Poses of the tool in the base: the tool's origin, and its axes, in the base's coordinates. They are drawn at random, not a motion.
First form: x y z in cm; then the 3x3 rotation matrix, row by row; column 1 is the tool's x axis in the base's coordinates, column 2 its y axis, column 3 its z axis. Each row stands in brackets.
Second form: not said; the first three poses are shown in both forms.
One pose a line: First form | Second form
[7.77 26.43 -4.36], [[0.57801 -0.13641 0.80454], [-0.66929 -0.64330 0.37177], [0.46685 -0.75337 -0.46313]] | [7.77 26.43 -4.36 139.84 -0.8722 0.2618 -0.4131]
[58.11 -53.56 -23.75], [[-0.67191 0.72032 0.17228], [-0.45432 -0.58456 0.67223], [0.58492 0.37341 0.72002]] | [58.11 -53.56 -23.75 140.19 -0.2334 -0.3223 -0.9174]
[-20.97 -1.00 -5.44], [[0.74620 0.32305 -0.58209], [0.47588 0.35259 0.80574], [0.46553 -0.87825 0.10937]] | [-20.97 -1.00 -5.44 84.03 -0.8466 -0.5267 0.0768]
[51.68 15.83 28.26], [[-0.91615 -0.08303 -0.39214], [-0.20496 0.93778 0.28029], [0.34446 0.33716 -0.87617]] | [51.68 15.83 28.26 158.01 0.0760 -0.9837 -0.1628]
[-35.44 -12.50 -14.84], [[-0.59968 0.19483 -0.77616], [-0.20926 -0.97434 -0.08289], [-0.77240 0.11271 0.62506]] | [-35.44 -12.50 -14.84 167.03 0.4357 -0.0084 -0.9001]
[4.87 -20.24 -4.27], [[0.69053 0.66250 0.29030], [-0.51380 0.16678 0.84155], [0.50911 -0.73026 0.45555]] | [4.87 -20.24 -4.27 81.00 -0.7957 -0.1108 -0.5955]
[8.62 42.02 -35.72], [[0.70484 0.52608 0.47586], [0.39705 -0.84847 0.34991], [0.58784 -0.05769 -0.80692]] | [8.62 42.02 -35.72 167.23 -0.9223 -0.2534 -0.2919]
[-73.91 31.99 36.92], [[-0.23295 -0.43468 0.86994], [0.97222 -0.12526 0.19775], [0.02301 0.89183 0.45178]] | [-73.91 31.99 36.92 116.95 0.3893 0.4751 0.7891]
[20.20 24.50 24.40], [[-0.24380 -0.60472 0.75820], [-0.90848 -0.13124 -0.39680], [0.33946 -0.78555 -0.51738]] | [20.20 24.50 24.40 161.12 -0.6008 0.6471 -0.4694]
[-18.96 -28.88 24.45], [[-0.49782 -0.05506 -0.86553], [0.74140 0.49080 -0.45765], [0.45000 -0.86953 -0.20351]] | [-18.96 -28.88 24.45 127.25 -0.2587 -0.8263 0.5003]
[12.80 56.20 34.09], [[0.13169 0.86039 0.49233], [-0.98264 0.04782 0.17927], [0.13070 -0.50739 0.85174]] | [12.80 56.20 34.09 89.10 -0.3434 0.1808 -0.9216]
